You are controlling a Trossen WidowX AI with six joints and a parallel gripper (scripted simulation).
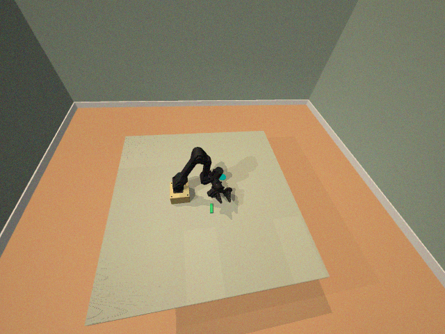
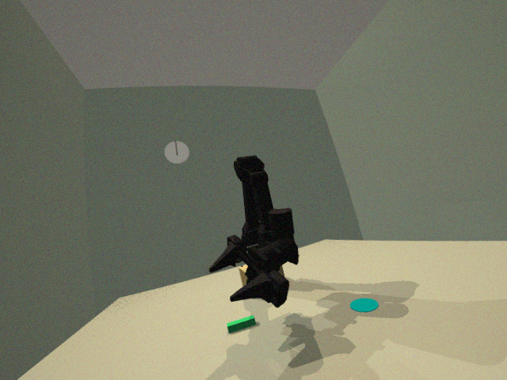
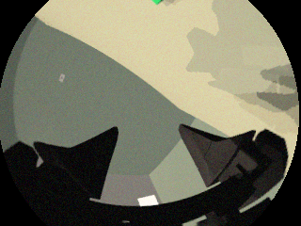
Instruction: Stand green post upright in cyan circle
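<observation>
Right now the green post is 130 mm below my gripper tip, 80 mm behind it and 30 mm to the left of it. Round my gripper tip: cyan circle (300 mm to the left, 140 mm below, 30 mm ahead).
</observation>
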